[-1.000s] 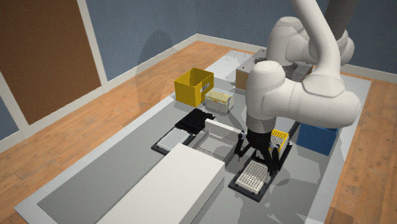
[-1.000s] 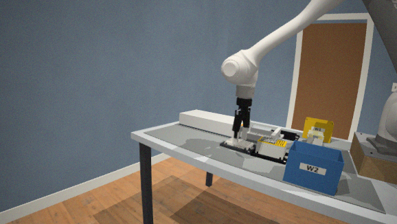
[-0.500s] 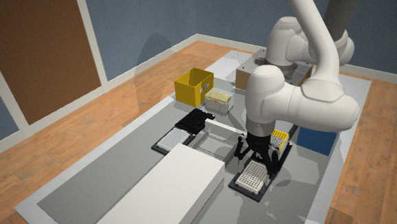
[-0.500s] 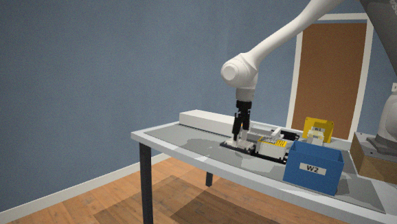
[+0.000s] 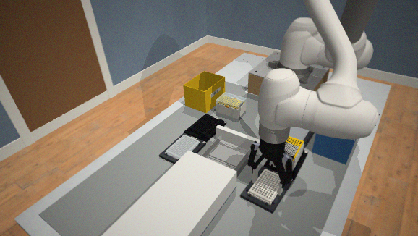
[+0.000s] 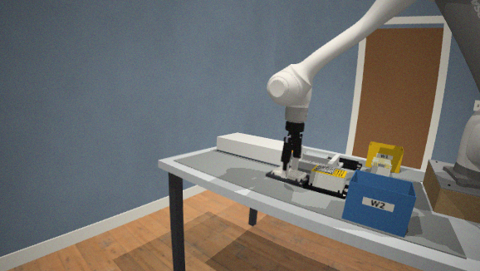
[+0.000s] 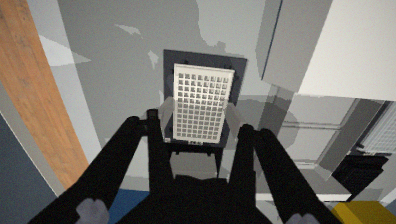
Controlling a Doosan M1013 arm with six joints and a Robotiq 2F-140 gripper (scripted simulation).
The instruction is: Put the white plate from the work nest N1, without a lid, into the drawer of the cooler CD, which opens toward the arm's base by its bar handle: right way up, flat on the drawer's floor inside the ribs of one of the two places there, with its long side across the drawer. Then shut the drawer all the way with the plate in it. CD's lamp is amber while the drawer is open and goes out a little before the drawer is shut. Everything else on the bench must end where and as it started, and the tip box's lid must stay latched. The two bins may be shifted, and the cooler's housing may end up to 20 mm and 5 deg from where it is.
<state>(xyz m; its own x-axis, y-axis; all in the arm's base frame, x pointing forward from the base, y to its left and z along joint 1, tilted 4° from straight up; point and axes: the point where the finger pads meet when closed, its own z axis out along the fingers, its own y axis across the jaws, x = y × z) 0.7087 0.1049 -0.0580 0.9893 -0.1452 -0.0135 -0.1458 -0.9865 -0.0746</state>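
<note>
Now: the white plate 2 cm below my hand. From my hand the other things lie so: drawer (19 cm to the right, 6 cm behind, 1 cm below); then work nest N1 (3 cm below); then yellow-topped tip box (17 cm behind, 2 cm to the left, 2 cm above).
</note>
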